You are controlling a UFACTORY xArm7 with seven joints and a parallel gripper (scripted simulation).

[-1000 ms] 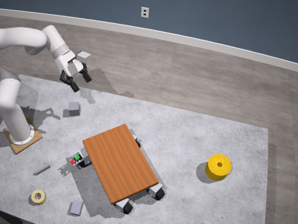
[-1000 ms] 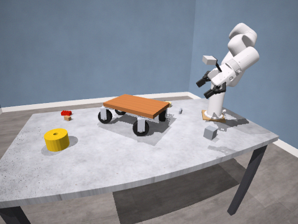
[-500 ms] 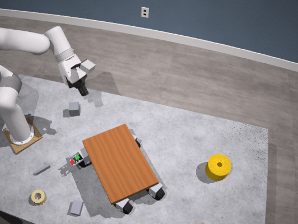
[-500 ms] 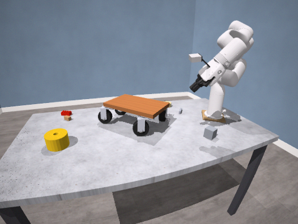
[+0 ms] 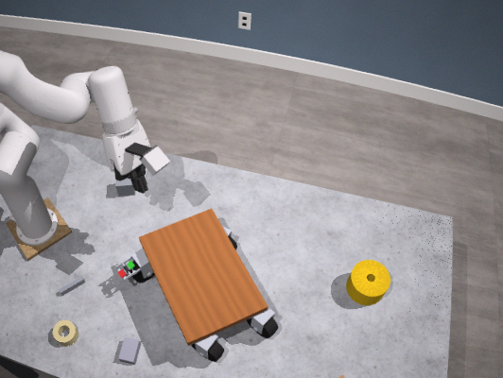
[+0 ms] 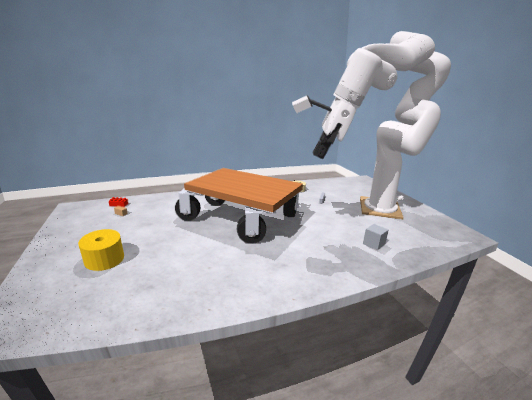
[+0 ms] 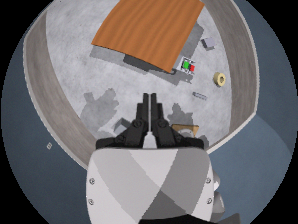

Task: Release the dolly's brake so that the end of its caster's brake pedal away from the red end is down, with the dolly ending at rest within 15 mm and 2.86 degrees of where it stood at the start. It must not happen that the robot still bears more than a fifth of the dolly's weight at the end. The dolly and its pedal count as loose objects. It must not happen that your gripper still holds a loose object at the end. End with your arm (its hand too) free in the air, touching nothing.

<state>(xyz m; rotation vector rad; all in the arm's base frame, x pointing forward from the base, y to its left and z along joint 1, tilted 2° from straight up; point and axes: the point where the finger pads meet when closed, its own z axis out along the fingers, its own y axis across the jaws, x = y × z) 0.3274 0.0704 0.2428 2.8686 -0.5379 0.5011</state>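
Right now the brake pedal is 150 mm to the right of my hand and 170 mm below it. Round my hand: grey bar: 150 mm behind, 210 mm to the right, 240 mm below; flat grey block: 60 mm ahead, 330 mm to the right, 230 mm below; grey cube: 130 mm behind, 130 mm to the left, 220 mm below.
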